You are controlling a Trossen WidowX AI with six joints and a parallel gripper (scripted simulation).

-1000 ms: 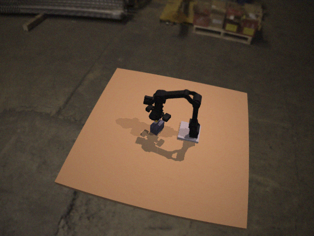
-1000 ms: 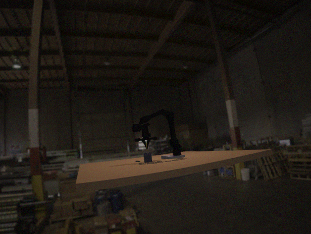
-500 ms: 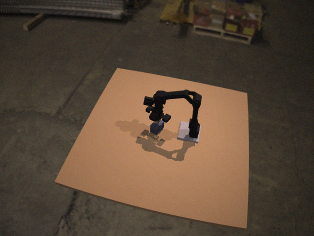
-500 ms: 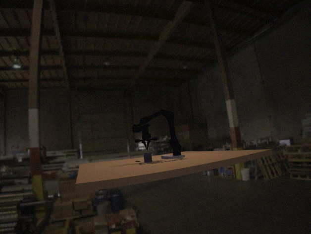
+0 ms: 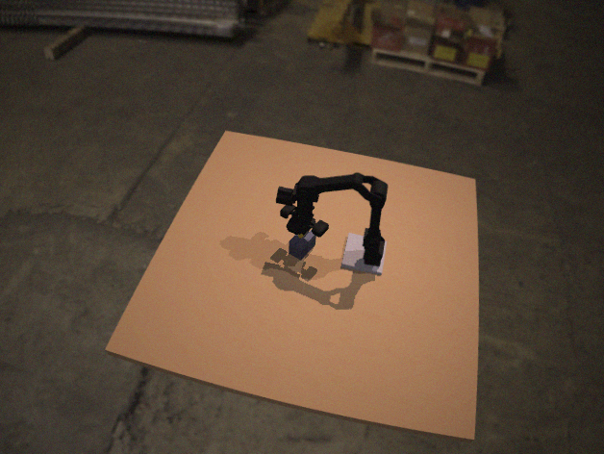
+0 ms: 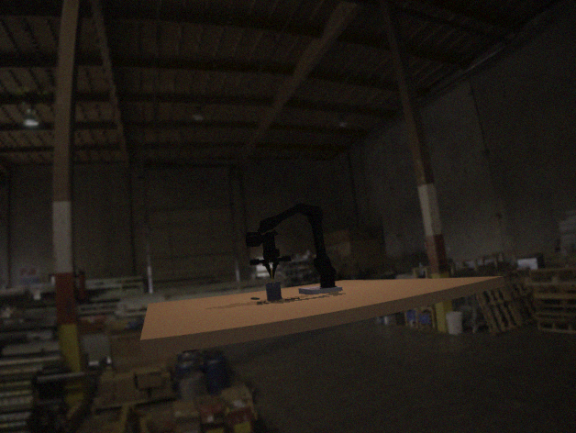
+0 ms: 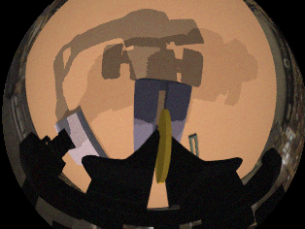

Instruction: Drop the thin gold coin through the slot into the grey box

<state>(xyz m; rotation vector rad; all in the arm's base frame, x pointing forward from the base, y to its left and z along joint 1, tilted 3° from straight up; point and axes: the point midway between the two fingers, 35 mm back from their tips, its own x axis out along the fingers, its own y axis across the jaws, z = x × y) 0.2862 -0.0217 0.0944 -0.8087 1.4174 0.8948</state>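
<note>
Right now my gripper tip is 20 mm below the gold coin.
</note>
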